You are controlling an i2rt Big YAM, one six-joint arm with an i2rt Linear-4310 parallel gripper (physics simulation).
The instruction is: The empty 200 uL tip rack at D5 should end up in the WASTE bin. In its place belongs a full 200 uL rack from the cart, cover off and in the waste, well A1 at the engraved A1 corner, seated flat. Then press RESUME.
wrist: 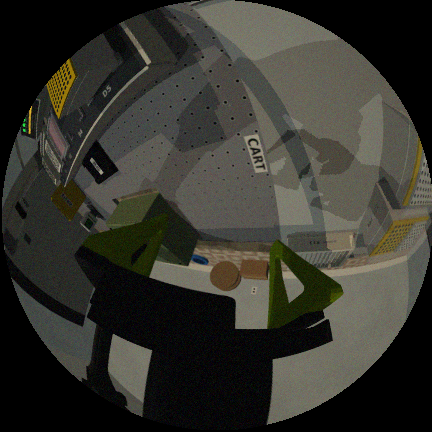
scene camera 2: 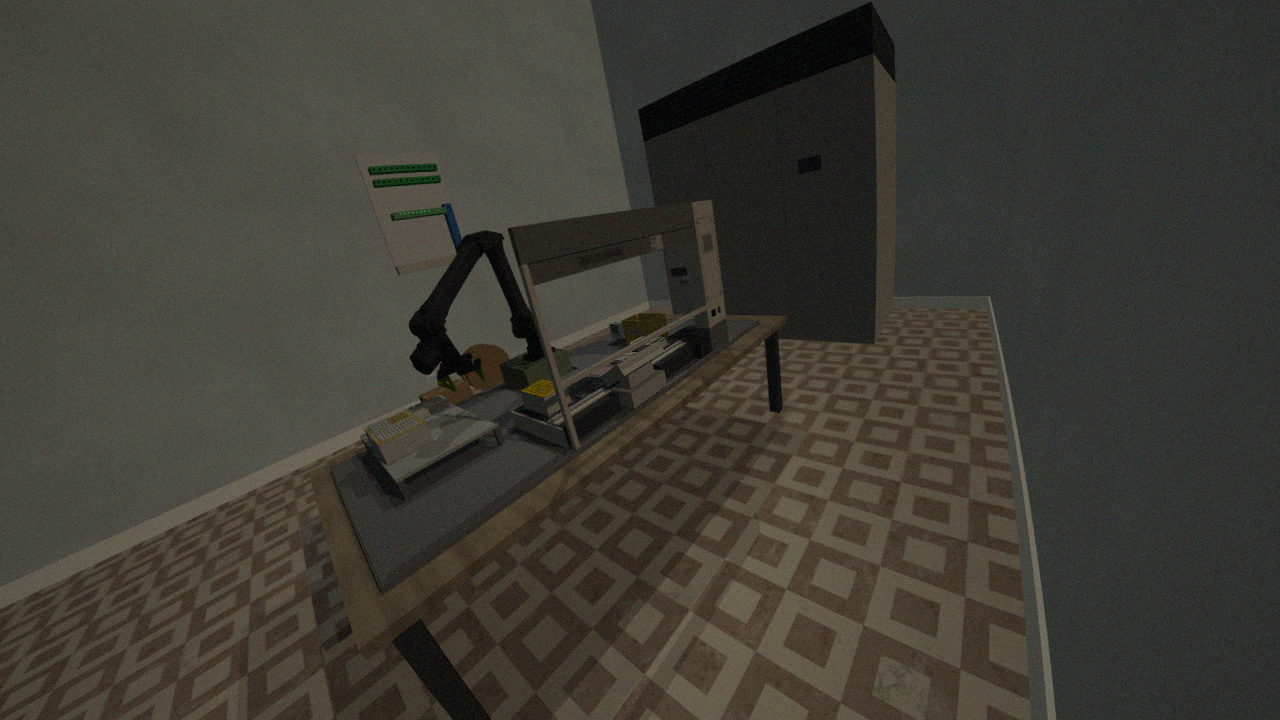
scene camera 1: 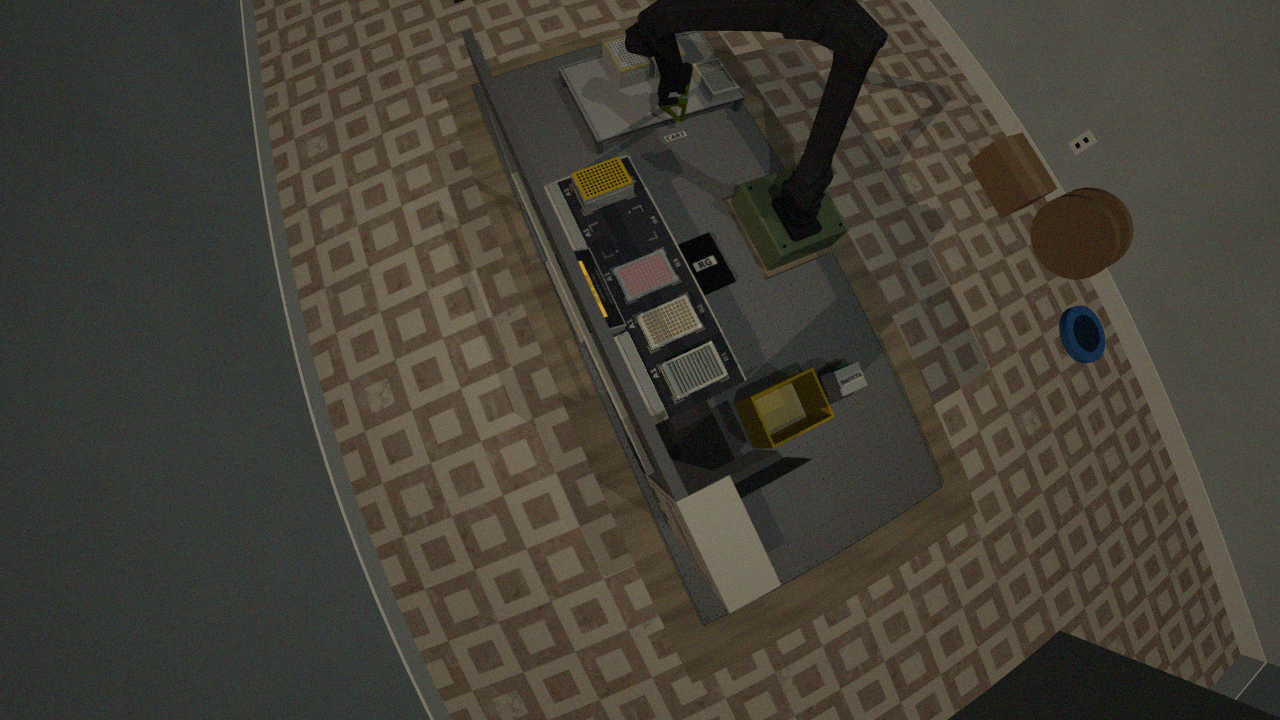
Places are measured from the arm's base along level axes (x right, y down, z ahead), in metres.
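Pixels of known places: gripper, fingertip midpoint: [wrist: 222, 233] [scene camera 2: 470, 385] [scene camera 1: 682, 108]; arm's base at its link origin: [scene camera 2: 540, 355] [scene camera 1: 795, 217].
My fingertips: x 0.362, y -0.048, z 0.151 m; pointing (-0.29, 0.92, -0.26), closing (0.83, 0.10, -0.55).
For each thing: its middle in the pictures, then the offset to it from my fingertips.
- yellow-topped rack at the middle of its body: [scene camera 1: 602, 184] [scene camera 2: 545, 396] dz +0.263, dx -0.111, dy +0.048 m
- cart at the middle of its body: [wrist: 366, 162] [scene camera 1: 651, 87] [scene camera 2: 427, 439] dz -0.004, dx +0.181, dy +0.104 m
- nearer box at the middle of its body: [wrist: 402, 235] [scene camera 2: 389, 422] dz -0.057, dx +0.249, dy +0.019 m
- yellow WASTE bin at the middle of its body: [scene camera 1: 782, 409] [scene camera 2: 645, 331] [wrist: 66, 198] dz +0.099, dx -0.769, dy +0.069 m
- RESUME button at the middle of its body: [scene camera 1: 840, 381] [scene camera 2: 620, 332] [wrist: 89, 218] dz -0.075, dx -0.773, dy +0.085 m
- grey ribbed holder at the middle of its body: [wrist: 318, 252] [scene camera 1: 714, 79] [scene camera 2: 426, 408] dz -0.167, dx +0.116, dy +0.061 m
- pink plate at the middle of its body: [scene camera 1: 645, 274] [wrist: 55, 136] [scene camera 2: 604, 371] dz +0.257, dx -0.359, dy +0.071 m
- beige tip rack at the middle of its body: [scene camera 1: 669, 321] [wrist: 52, 154] [scene camera 2: 627, 357] dz +0.254, dx -0.483, dy +0.071 m
- slotted reservoir at the middle of its body: [scene camera 1: 693, 370] [scene camera 2: 647, 344] [wrist: 50, 168] dz +0.252, dx -0.606, dy +0.062 m
- black RG pad at the middle of its body: [scene camera 1: 704, 263] [wrist: 96, 165] dz +0.094, dx -0.368, dy +0.130 m
The yellow-topped rack [scene camera 1: 603, 179] [scene camera 2: 540, 389] [wrist: 61, 87] with dark holes sits at D5, the deck's far end. The cart [scene camera 1: 586, 111] [scene camera 2: 456, 440] bears two pale boxes side by side; one box [scene camera 1: 626, 57] shows in scene camera 1, the other is mostly behind the arm. In the wrist view the nearer box [wrist: 395, 236] has a yellow plate inside clear walls; whether each is covered is unclear. My gripper [scene camera 1: 677, 107] [scene camera 2: 461, 376] [wrist: 222, 233] is open and empty above the cart's deck-side edge. The yellow WASTE bin [scene camera 1: 810, 425] [scene camera 2: 644, 325] [wrist: 68, 201] stands beyond D1, beside the RESUME button [scene camera 1: 848, 379] [wrist: 89, 220].
A grey ribbed holder [scene camera 1: 717, 80] [wrist: 320, 250] stands on the cart's robot-side end. The deck also holds a pink plate [scene camera 1: 646, 274], a beige tip rack [scene camera 1: 668, 322] and a slotted reservoir [scene camera 1: 693, 369]. A frame [scene camera 2: 608, 234] runs along the deck's outer side. A black RG pad [scene camera 1: 706, 263] lies beside the deck.
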